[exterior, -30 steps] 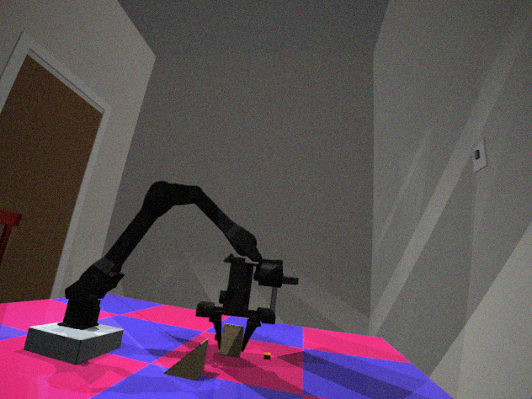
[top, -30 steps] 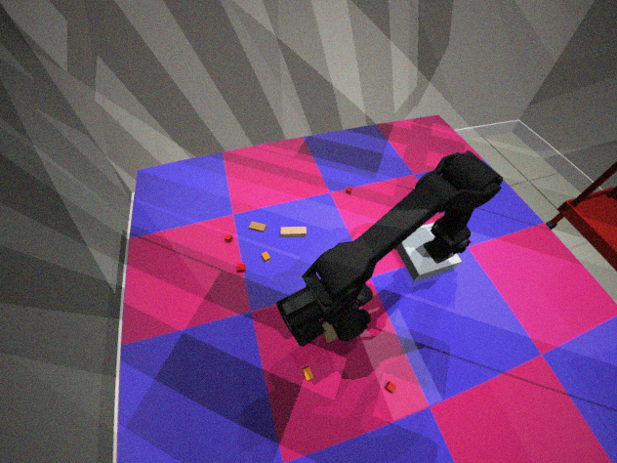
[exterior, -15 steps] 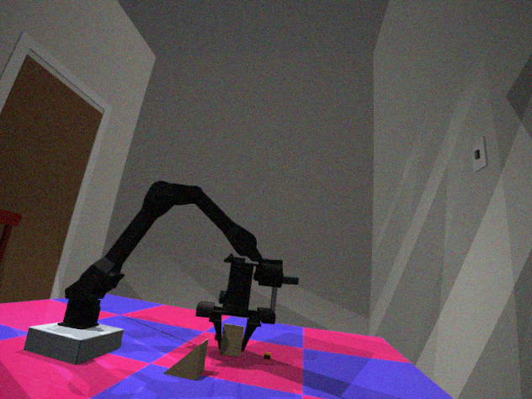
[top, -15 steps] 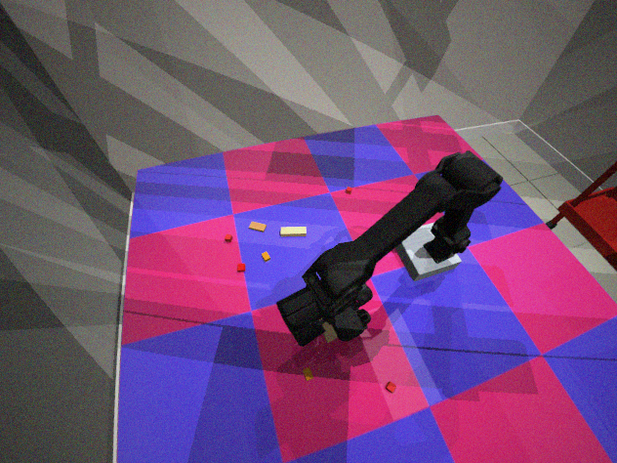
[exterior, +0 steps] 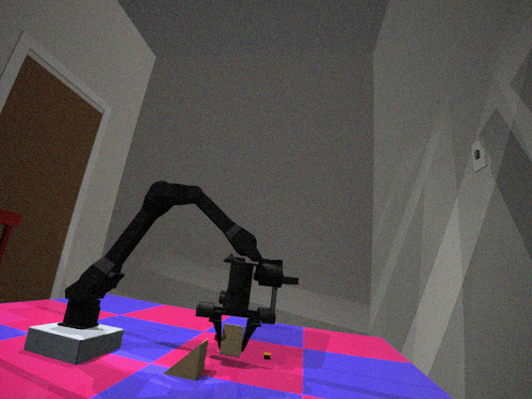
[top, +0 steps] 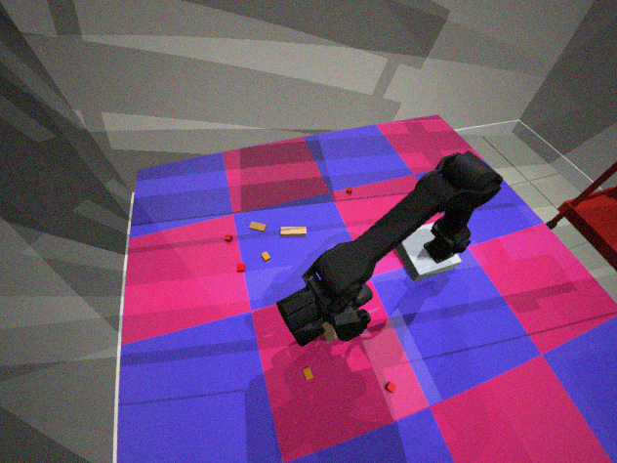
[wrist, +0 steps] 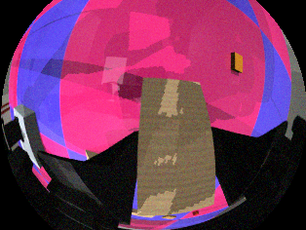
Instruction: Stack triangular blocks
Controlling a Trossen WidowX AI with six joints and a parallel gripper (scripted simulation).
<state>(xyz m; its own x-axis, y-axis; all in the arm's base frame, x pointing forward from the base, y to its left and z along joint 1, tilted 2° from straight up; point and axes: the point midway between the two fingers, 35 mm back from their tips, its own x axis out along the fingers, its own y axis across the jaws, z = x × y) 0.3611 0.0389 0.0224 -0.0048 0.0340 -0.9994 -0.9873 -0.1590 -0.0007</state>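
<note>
My gripper tip is 10 mm to the left of the tan triangular block and 10 mm below it. The rest, counted from my gripper tip: brown flat piece (60 mm ahead, 350 mm to the right, 30 mm below); then long tan piece (30 mm behind, 280 mm to the right, 20 mm below).
</note>
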